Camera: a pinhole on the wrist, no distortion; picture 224 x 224 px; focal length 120.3 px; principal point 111.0 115.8 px. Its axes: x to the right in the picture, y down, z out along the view. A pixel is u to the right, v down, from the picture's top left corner.
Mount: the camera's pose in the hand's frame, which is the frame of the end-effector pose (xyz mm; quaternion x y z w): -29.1 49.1 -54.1 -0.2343 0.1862 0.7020 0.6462
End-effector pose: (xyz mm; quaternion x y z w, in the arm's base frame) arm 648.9 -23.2 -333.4 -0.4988 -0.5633 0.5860 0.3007
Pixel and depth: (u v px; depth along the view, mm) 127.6 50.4 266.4
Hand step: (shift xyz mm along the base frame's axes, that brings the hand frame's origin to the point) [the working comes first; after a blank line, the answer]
In the camera's frame: 36.8 -144.8 266.4

-115.9 -17.1 -275.5
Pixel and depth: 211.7 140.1 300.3
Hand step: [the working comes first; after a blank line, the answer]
In the camera's frame: 251.4 60.7 300.3

86.4 -212.8 -376.5
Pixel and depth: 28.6 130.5 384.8
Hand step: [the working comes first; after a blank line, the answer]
In the camera's frame: -263.6 47.0 384.8

-338.4 -243.3 -74.6
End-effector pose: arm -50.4 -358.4 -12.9 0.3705 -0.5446 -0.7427 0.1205
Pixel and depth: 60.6 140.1 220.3
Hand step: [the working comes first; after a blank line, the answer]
In the camera's frame: -92.3 44.5 220.3

-80.9 143.5 144.2
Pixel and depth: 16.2 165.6 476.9
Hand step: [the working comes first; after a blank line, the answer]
In the camera's frame: -375.8 197.4 476.9

-196.4 538.1 167.4
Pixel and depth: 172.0 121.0 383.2
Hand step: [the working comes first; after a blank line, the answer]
In the camera's frame: 194.3 16.6 383.2

-133.9 0.0 437.5
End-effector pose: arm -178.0 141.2 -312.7 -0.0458 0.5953 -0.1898 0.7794
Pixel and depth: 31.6 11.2 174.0
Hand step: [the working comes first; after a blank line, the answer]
In the camera's frame: -114.8 -151.3 174.0

192.6 -1.8 -76.3
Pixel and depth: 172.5 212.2 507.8
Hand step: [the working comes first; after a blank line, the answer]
In the camera's frame: 259.6 406.9 507.8

202.2 612.9 354.1
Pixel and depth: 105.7 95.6 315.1
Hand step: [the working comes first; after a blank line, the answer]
In the camera's frame: -13.9 -52.9 315.1

255.4 171.8 -0.8
